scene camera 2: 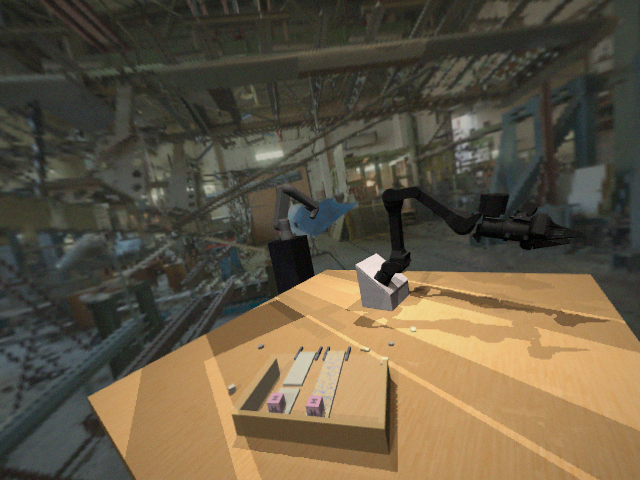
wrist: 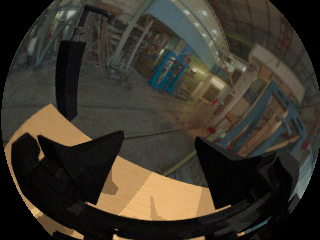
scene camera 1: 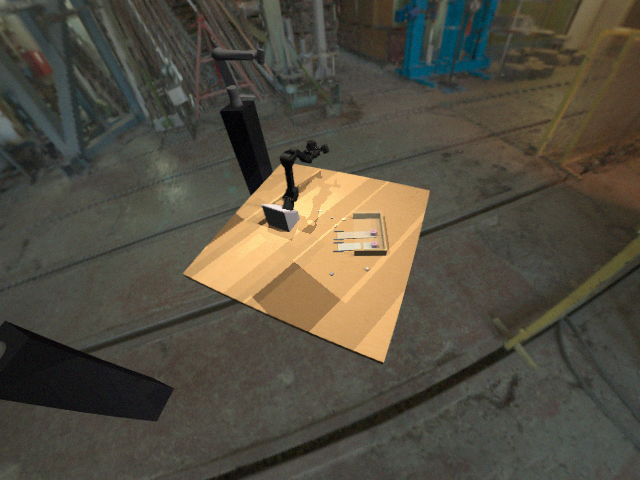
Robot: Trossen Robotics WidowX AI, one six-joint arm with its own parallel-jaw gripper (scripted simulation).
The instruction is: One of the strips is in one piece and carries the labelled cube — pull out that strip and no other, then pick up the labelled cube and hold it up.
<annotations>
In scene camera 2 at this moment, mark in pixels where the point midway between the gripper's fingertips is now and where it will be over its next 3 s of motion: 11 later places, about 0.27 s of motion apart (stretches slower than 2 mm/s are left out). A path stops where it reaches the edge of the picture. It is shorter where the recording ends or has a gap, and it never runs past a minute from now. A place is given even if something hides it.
My gripper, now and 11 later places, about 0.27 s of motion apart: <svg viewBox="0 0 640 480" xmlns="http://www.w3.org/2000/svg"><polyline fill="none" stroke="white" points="575,238 561,278 517,309 450,320 387,312 346,295 339,290 338,291 329,303 325,318 327,331 330,335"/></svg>
</annotations>
